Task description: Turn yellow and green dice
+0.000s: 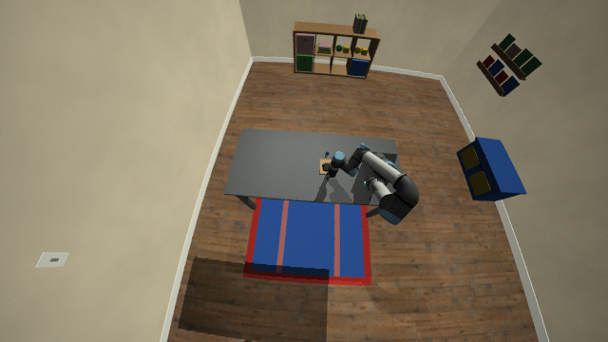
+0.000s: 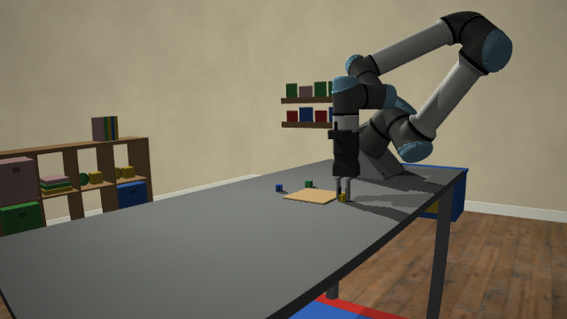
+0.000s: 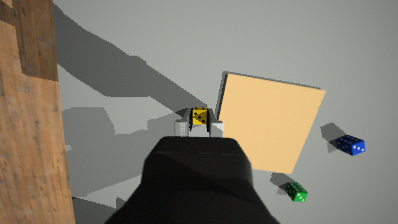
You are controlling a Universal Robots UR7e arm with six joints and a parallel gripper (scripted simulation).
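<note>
Right now my hand is 10 mm past the tan mat, 100 mm to the left of it and 20 mm above it. Round my hand: yellow die (10 mm below); then blue die (20 mm behind, 230 mm to the right, 10 mm below); then green die (110 mm behind, 180 mm to the right, 10 mm below).
</note>
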